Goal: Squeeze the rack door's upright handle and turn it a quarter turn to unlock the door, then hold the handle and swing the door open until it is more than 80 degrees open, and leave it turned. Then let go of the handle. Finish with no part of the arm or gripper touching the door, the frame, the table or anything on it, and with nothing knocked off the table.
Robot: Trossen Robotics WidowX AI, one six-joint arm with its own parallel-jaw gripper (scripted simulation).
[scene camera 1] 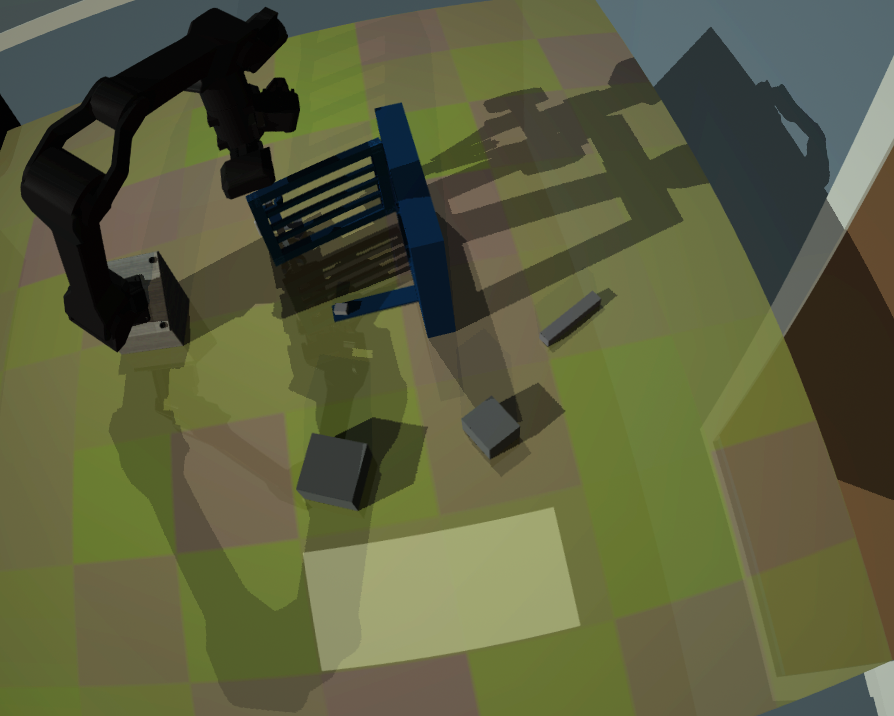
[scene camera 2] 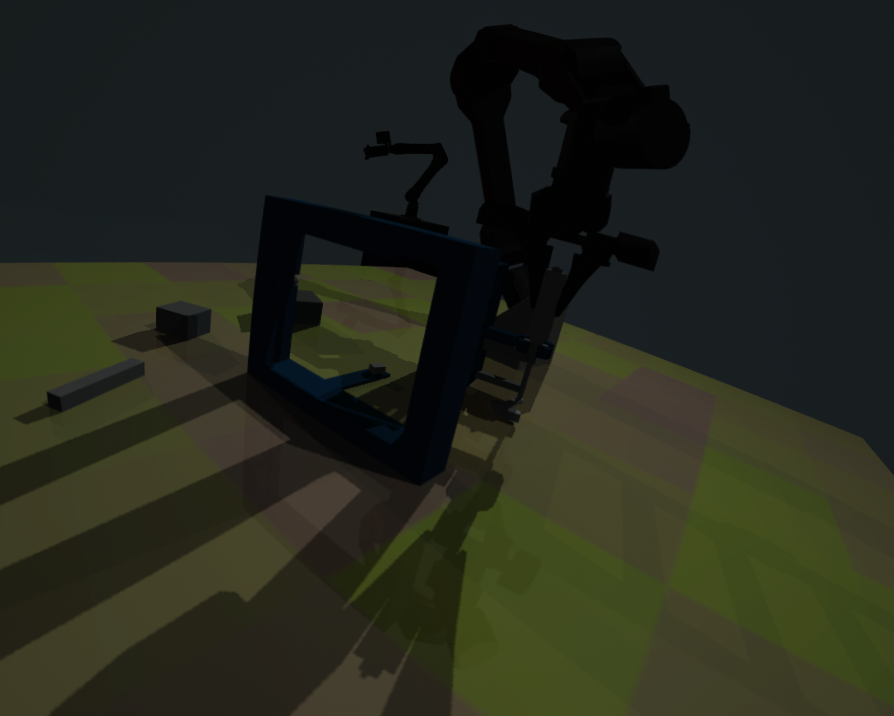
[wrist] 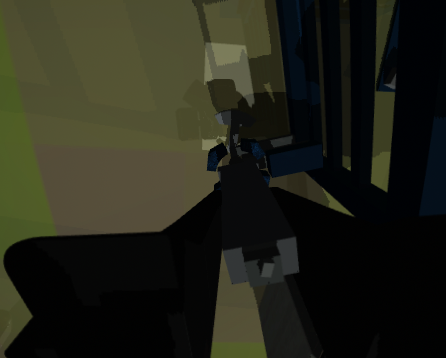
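Note:
My gripper and a grey bar are visible. Scene camera 1 and the wrist view show the gripper too.

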